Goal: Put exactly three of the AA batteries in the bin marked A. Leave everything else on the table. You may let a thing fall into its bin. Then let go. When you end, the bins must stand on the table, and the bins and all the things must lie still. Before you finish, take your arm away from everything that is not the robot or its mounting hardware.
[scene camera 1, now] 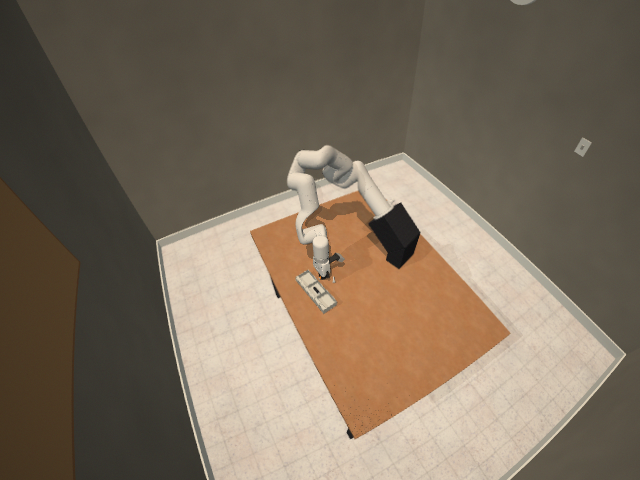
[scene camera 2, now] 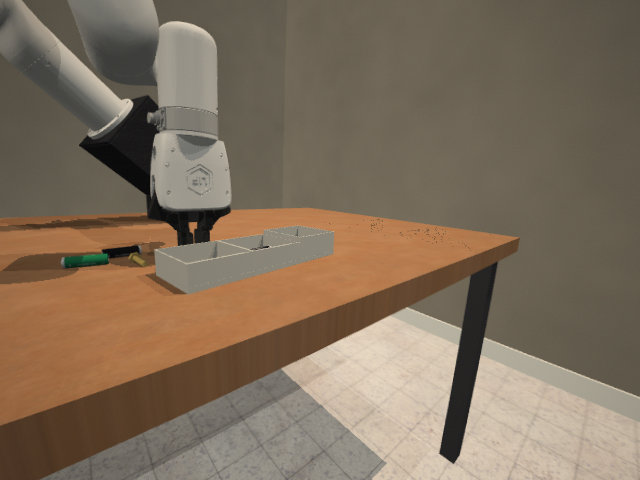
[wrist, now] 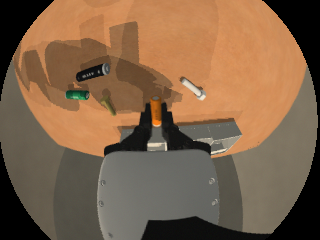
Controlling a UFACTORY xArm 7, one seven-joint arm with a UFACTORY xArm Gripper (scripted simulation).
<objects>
grey three-compartment bin tray: scene camera 1 306, 280; scene camera 2; wrist
same spot on grey three-compartment bin tray: (wrist: 209, 133) = (scene camera 2: 262, 240)
</objects>
